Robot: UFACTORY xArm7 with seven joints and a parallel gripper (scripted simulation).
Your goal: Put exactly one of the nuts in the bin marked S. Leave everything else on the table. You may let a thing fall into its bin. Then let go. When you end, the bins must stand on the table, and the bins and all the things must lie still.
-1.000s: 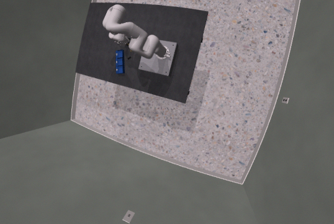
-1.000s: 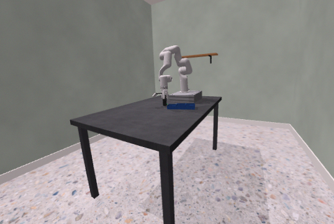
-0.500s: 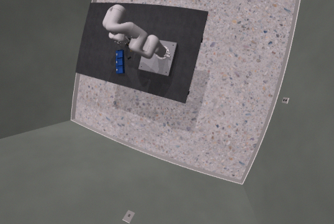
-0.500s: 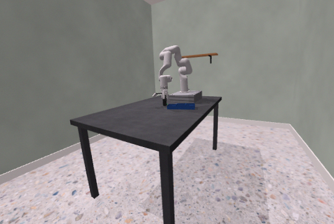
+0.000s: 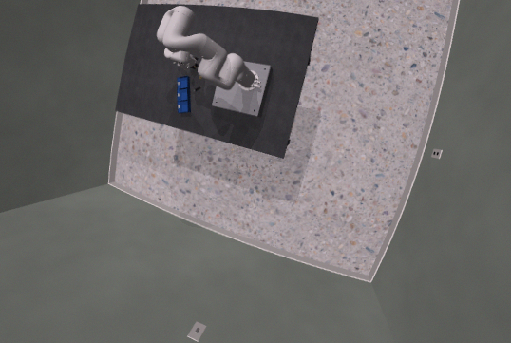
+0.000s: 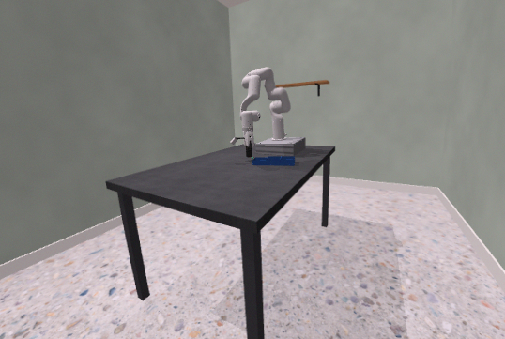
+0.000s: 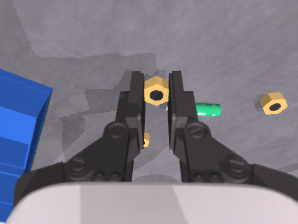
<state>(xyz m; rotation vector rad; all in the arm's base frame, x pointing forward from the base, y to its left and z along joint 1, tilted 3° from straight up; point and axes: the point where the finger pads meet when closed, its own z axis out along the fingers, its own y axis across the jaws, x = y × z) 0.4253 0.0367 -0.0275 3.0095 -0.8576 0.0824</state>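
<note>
Now: the blue bin 210 mm to the left of my hand, 20 mm below it and 10 mm ahead of it. Round my hand: black cylinder 140 mm to the left, 70 mm behind, 40 mm below; then green battery 50 mm behind, 40 mm below, 10 mm to the right.
</note>
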